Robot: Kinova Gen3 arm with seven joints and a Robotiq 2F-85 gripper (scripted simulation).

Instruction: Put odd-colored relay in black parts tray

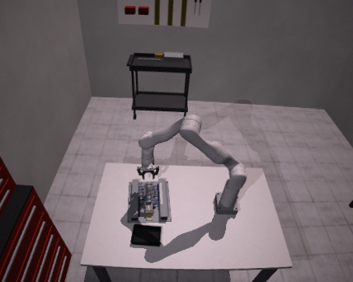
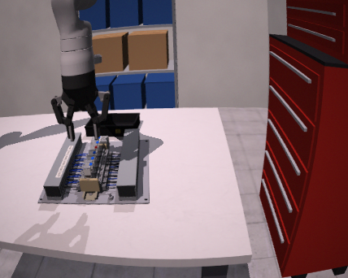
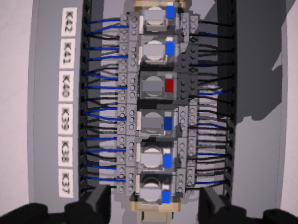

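Now: the red-button relay 90 mm below my hand and 70 mm to the left of it. Round my hand: black parts tray 340 mm to the left, 120 mm below, 40 mm ahead.
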